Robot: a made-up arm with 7 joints. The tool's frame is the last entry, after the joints.
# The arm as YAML. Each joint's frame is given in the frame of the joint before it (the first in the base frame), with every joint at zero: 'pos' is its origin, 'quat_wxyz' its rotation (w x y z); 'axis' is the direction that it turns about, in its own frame. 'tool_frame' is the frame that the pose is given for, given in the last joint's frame.
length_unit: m
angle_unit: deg
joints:
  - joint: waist
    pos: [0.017, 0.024, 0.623]
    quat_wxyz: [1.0, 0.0, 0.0, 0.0]
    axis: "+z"
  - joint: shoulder
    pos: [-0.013, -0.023, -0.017]
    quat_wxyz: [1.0, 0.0, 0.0, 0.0]
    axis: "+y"
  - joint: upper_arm
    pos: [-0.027, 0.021, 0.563]
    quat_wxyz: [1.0, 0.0, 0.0, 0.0]
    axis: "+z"
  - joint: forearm
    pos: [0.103, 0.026, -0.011]
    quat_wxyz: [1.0, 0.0, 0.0, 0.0]
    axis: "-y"
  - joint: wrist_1
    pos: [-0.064, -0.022, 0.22]
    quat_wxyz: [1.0, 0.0, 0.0, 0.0]
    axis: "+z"
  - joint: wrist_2
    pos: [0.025, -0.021, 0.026]
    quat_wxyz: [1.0, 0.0, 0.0, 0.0]
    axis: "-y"
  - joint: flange
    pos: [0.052, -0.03, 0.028]
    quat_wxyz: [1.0, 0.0, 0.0, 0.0]
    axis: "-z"
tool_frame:
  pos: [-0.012, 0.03, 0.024]
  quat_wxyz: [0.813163, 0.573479, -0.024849, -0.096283]
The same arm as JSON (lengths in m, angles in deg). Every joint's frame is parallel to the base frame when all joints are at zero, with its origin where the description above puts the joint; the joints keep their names.
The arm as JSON. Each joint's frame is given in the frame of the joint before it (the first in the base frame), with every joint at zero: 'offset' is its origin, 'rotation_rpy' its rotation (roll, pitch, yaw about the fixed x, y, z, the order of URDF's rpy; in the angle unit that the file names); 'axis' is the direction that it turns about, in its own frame. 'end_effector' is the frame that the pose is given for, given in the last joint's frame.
{"length_unit": "m", "angle_unit": "deg", "chain": [{"id": "waist", "offset": [0.017, 0.024, 0.623], "rotation_rpy": [0.0, 0.0, 0.0], "axis": [0.0, 0.0, 1.0]}, {"id": "shoulder", "offset": [-0.013, -0.023, -0.017], "rotation_rpy": [0.0, 0.0, 0.0], "axis": [0.0, 1.0, 0.0]}, {"id": "upper_arm", "offset": [-0.027, 0.021, 0.563], "rotation_rpy": [0.0, 0.0, 0.0], "axis": [0.0, 0.0, 1.0]}, {"id": "forearm", "offset": [0.103, 0.026, -0.011], "rotation_rpy": [0.0, 0.0, 0.0], "axis": [0.0, -1.0, 0.0]}, {"id": "wrist_1", "offset": [-0.064, -0.022, 0.22], "rotation_rpy": [0.0, 0.0, 0.0], "axis": [0.0, 0.0, 1.0]}, {"id": "wrist_2", "offset": [0.025, -0.021, 0.026], "rotation_rpy": [0.0, 0.0, 0.0], "axis": [0.0, -1.0, 0.0]}, {"id": "flange", "offset": [0.052, -0.03, 0.028], "rotation_rpy": [0.0, 0.0, 0.0], "axis": [0.0, 0.0, -1.0]}], "end_effector": {"offset": [-0.012, 0.03, 0.024], "rotation_rpy": [70.01, 4.02, -10.69]}}
